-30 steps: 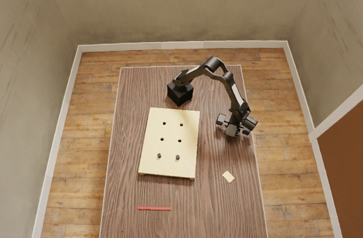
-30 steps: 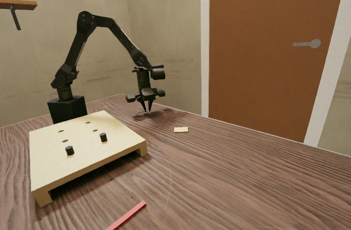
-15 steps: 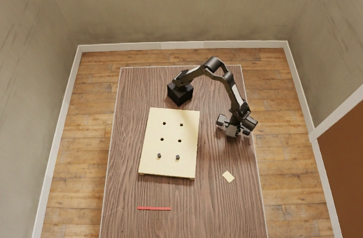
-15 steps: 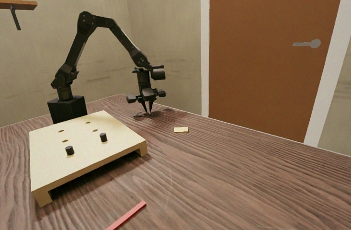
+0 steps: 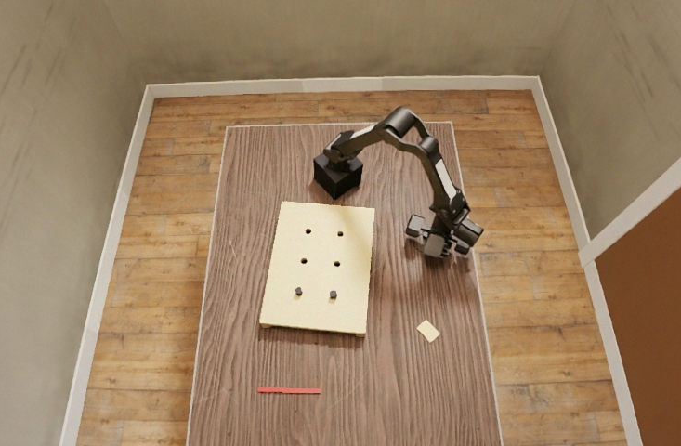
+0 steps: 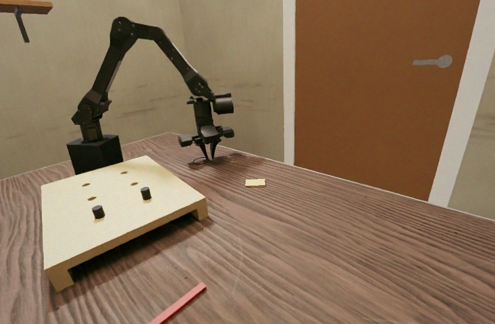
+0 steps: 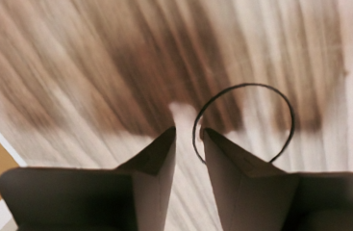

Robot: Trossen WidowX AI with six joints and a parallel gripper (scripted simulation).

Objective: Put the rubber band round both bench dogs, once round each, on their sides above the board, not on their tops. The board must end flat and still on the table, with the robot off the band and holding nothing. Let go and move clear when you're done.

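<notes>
My hand is 13 cm short of the cream board and 32 cm to the left of it. Round my hand: tan block 26 cm ahead, 1 cm to the left, 3 cm below; red strip 49 cm ahead, 33 cm to the right, 3 cm below.
</notes>
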